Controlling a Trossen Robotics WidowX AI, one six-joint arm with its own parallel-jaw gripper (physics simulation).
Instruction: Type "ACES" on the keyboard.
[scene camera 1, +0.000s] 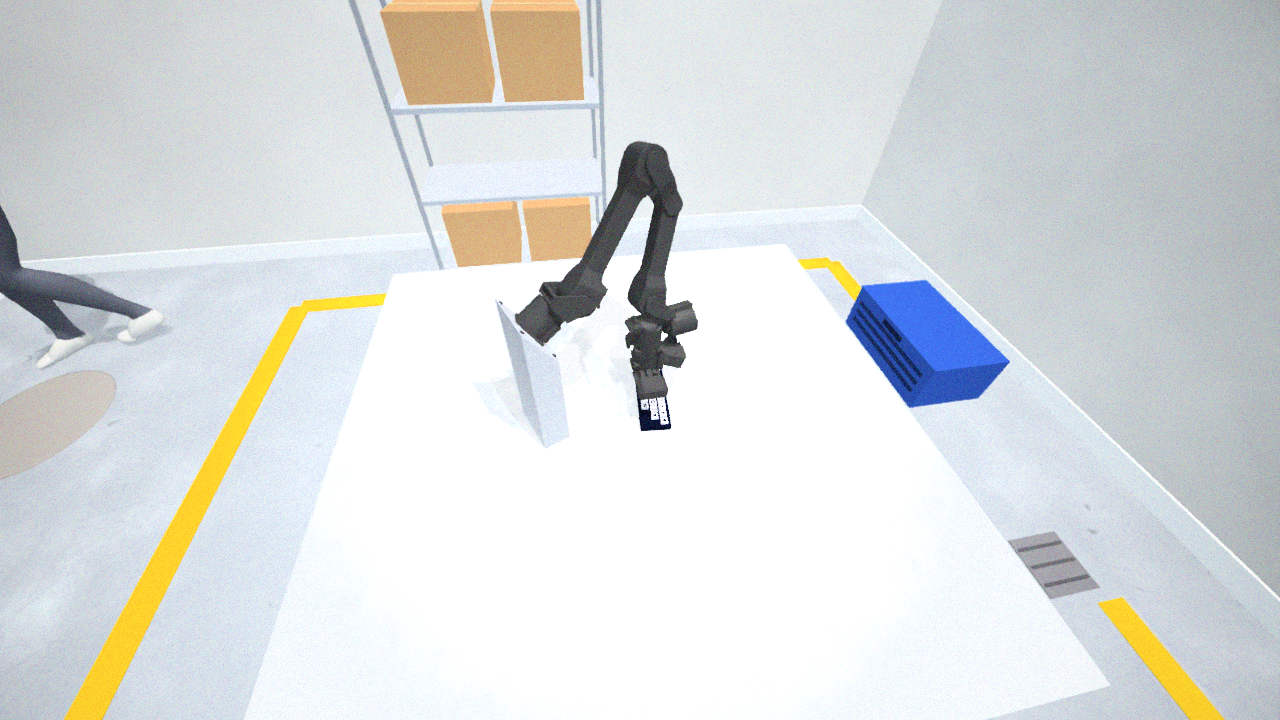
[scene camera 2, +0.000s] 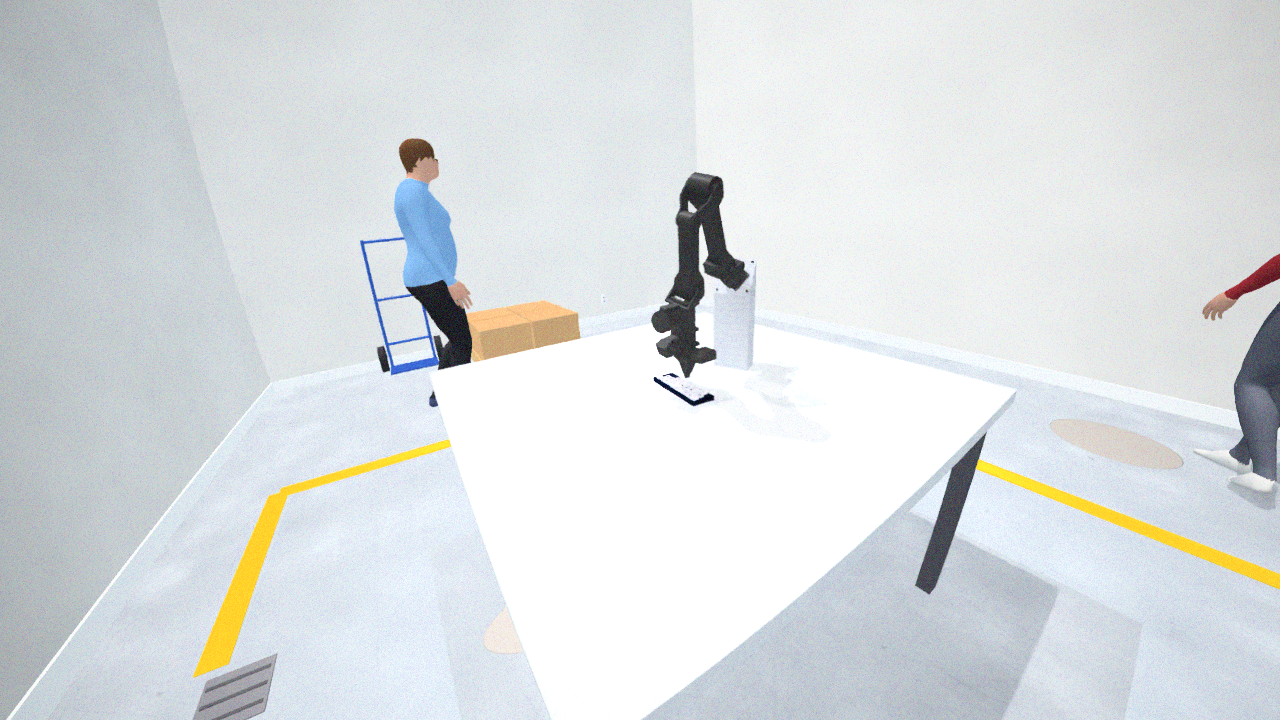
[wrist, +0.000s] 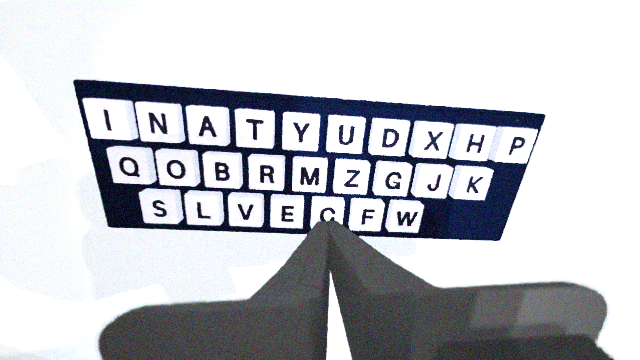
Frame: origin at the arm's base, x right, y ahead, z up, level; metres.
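Where they show: gripper, between the fingertips: (scene camera 2: 687, 377) (wrist: 326, 230); arm's base, origin of its link: (scene camera 1: 528, 330) (scene camera 2: 735, 277).
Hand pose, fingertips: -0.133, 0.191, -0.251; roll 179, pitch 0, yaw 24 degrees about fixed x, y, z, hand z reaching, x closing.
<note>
Each offset is from my fingertips to the top centre of the thing, as dx, dy, dz. Level surfaces: height alone.
A dark blue keyboard @(-0.010, +0.018, -0.014) (scene camera 1: 656, 426) (scene camera 2: 696, 402) (wrist: 465, 215) with white letter keys in three rows lies on the white table @(dz -0.032) (scene camera 1: 626, 573) (scene camera 2: 680, 537). In the wrist view, the A key @(-0.063, +0.020, -0.014) (wrist: 207, 127) is in the far row, and the S key @(-0.074, -0.025, -0.014) (wrist: 159, 208), E key @(-0.017, -0.006, -0.014) (wrist: 287, 213) and C key @(+0.001, +0.000, -0.014) (wrist: 327, 210) are in the near row. My gripper (scene camera 1: 651, 394) (scene camera 2: 687, 373) (wrist: 326, 230) is shut and empty and points down. Its tips overlap the lower part of the C key in the wrist view. In scene camera 2 they are close above the keyboard; contact cannot be made out.
A white upright panel (scene camera 1: 529, 380) (scene camera 2: 733, 331) stands on the table by the arm's base. Beyond the table are a blue cabinet (scene camera 1: 939, 331), a shelf rack (scene camera 1: 496, 107) with cartons, a person in blue (scene camera 2: 426, 237) beside a blue hand truck (scene camera 2: 413, 366), and another person (scene camera 2: 1260, 394).
</note>
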